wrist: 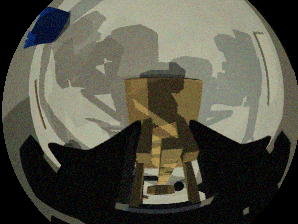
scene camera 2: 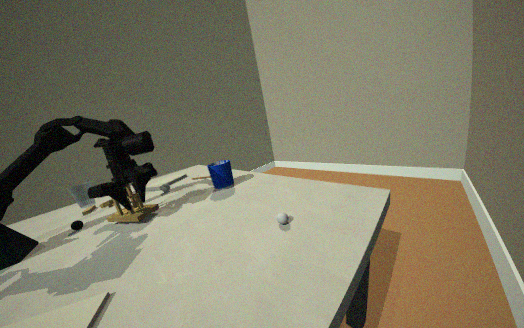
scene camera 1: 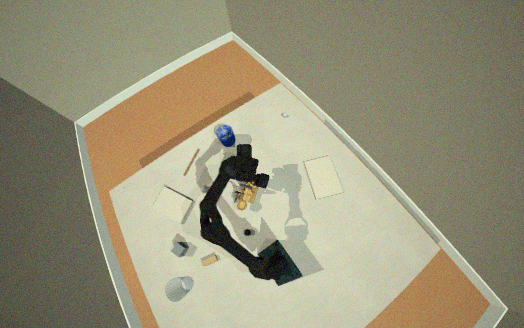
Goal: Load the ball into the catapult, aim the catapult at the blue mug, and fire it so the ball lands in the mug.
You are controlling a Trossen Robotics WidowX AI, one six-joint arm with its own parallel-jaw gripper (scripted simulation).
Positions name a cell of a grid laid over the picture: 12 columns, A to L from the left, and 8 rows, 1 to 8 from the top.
Scene:
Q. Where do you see a wooden catapult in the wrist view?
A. At G4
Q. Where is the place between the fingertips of my gripper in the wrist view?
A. G5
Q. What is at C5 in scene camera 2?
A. My gripper.

